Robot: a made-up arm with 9 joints. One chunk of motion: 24 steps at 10 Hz.
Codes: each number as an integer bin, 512 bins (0 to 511) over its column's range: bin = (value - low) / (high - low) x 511, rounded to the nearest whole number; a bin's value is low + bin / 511 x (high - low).
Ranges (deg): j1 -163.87..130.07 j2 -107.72..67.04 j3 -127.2..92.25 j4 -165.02..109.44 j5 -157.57..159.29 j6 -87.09..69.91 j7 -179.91..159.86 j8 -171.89..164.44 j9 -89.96..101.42
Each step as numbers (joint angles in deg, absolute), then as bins.
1 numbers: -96.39 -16.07 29.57 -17.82 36.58 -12.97 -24.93 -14.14 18.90
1 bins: 117 268 365 274 313 241 233 240 291
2 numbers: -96.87 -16.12 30.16 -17.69 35.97 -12.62 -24.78 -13.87 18.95
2 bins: 116 268 366 274 312 242 233 240 291
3 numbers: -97.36 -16.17 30.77 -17.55 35.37 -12.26 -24.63 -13.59 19.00
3 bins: 116 268 368 275 311 244 234 241 291
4 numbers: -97.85 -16.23 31.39 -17.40 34.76 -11.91 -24.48 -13.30 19.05
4 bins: 115 268 369 275 310 245 234 241 291
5 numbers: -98.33 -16.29 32.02 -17.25 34.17 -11.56 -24.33 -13.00 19.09
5 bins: 114 267 371 275 309 246 234 241 291
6 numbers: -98.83 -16.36 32.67 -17.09 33.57 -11.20 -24.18 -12.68 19.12
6 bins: 113 267 372 275 308 247 234 242 291
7 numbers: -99.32 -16.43 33.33 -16.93 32.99 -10.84 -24.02 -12.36 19.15
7 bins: 112 267 374 276 307 248 234 242 291
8 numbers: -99.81 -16.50 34.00 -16.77 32.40 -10.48 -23.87 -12.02 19.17
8 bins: 111 267 375 276 306 249 235 243 291
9 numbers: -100.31 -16.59 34.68 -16.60 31.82 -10.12 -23.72 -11.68 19.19
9 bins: 110 266 377 276 305 251 235 243 291
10 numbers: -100.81 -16.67 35.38 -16.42 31.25 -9.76 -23.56 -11.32 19.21
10 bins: 110 266 379 277 305 252 235 244 291
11 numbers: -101.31 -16.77 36.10 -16.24 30.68 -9.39 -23.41 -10.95 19.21
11 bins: 109 266 380 277 304 253 235 245 291
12 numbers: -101.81 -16.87 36.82 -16.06 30.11 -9.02 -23.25 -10.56 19.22
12 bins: 108 266 382 277 303 254 236 245 292
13 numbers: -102.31 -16.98 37.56 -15.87 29.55 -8.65 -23.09 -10.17 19.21
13 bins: 107 265 384 278 302 255 236 246 291
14 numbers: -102.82 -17.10 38.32 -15.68 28.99 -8.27 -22.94 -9.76 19.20
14 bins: 106 265 385 278 301 257 236 246 291
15 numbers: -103.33 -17.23 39.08 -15.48 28.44 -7.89 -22.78 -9.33 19.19
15 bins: 105 265 387 278 300 258 236 247 291
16 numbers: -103.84 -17.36 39.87 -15.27 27.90 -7.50 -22.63 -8.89 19.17
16 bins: 104 264 389 279 299 259 237 248 291
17 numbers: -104.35 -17.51 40.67 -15.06 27.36 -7.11 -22.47 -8.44 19.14
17 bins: 103 264 391 279 298 260 237 248 291
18 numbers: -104.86 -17.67 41.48 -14.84 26.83 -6.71 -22.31 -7.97 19.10
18 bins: 103 263 393 280 297 262 237 249 291
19 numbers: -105.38 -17.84 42.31 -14.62 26.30 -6.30 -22.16 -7.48 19.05
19 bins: 102 263 395 280 297 263 237 250 291
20 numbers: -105.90 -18.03 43.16 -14.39 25.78 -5.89 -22.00 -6.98 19.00
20 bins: 101 262 397 280 296 264 237 251 291
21 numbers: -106.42 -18.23 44.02 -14.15 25.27 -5.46 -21.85 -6.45 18.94
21 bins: 100 262 399 281 295 266 238 251 291
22 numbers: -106.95 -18.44 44.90 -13.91 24.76 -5.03 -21.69 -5.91 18.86
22 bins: 99 261 401 281 294 267 238 252 291
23 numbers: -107.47 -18.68 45.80 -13.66 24.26 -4.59 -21.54 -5.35 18.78
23 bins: 98 260 403 282 293 269 238 253 290
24 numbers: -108.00 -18.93 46.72 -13.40 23.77 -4.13 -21.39 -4.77 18.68
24 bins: 97 260 405 282 292 270 238 254 290
